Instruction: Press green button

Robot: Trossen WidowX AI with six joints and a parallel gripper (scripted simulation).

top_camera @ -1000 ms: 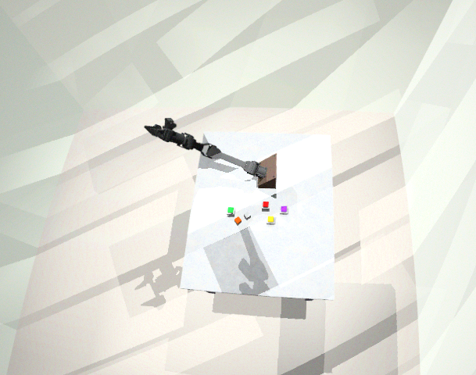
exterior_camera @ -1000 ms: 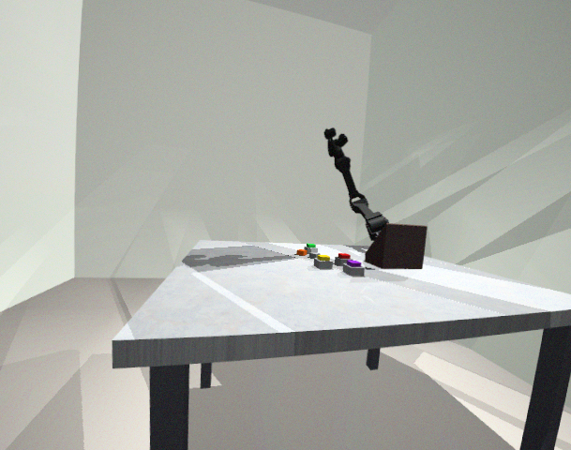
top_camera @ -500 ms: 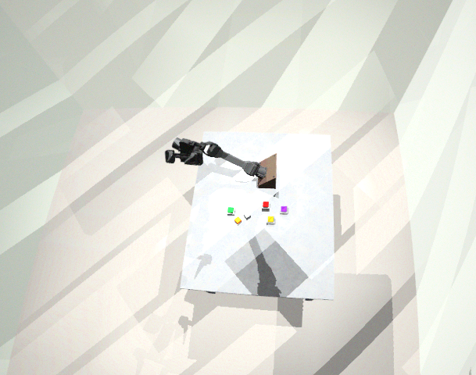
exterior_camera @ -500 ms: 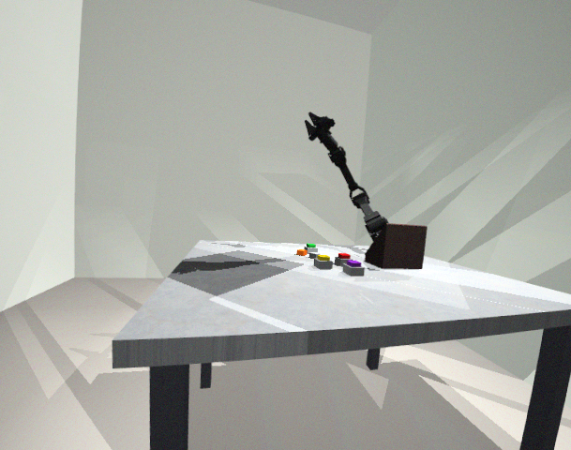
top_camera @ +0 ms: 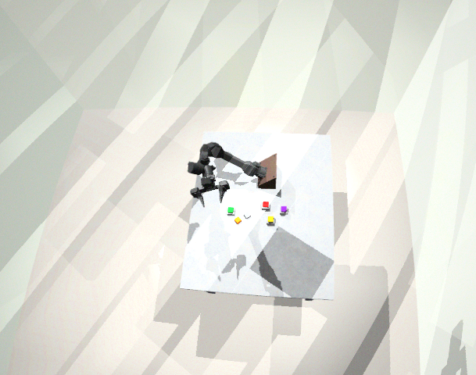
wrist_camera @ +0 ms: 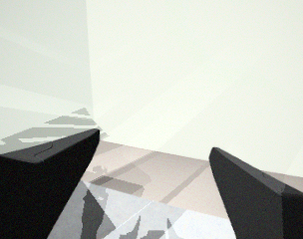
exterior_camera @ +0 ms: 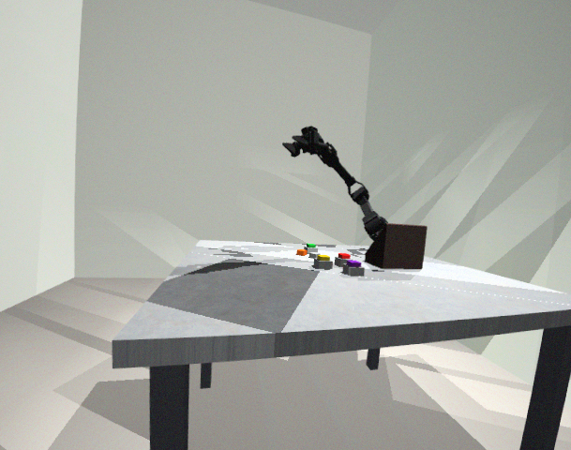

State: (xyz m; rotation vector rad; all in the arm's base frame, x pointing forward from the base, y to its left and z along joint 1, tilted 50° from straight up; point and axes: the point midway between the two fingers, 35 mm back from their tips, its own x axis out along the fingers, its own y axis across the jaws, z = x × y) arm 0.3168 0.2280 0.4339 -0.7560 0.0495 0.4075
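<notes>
The green button is 140 mm behind my gripper tip, 10 mm to the left of it and 450 mm below it. Round my gripper tip: red button: 210 mm behind, 210 mm to the left, 450 mm below; orange block: 90 mm behind, 60 mm to the left, 470 mm below; yellow button: 120 mm behind, 260 mm to the left, 450 mm below.
</notes>
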